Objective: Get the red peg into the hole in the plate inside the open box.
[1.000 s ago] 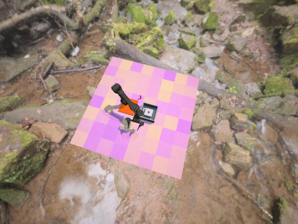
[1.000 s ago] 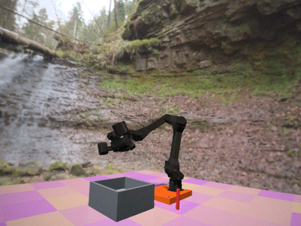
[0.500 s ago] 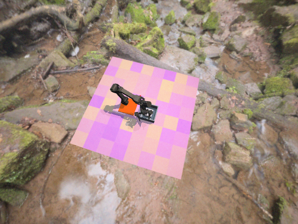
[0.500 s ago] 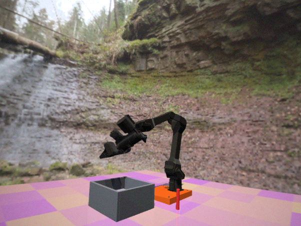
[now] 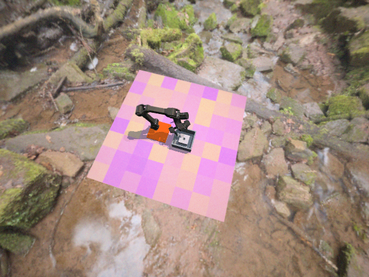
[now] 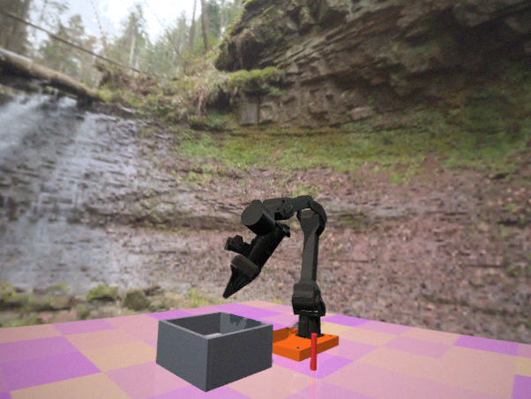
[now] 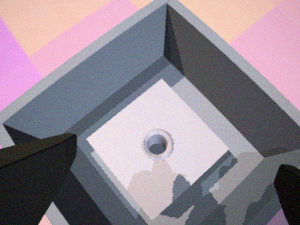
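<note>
The red peg lies 150 mm behind my gripper tip, 140 mm to the left of it and 120 mm below it. From my gripper tip the other things lie so: pale plate (20 mm ahead, 10 mm to the right, 110 mm below); then grey box (20 mm ahead, 10 mm to the right, 130 mm below).
</note>
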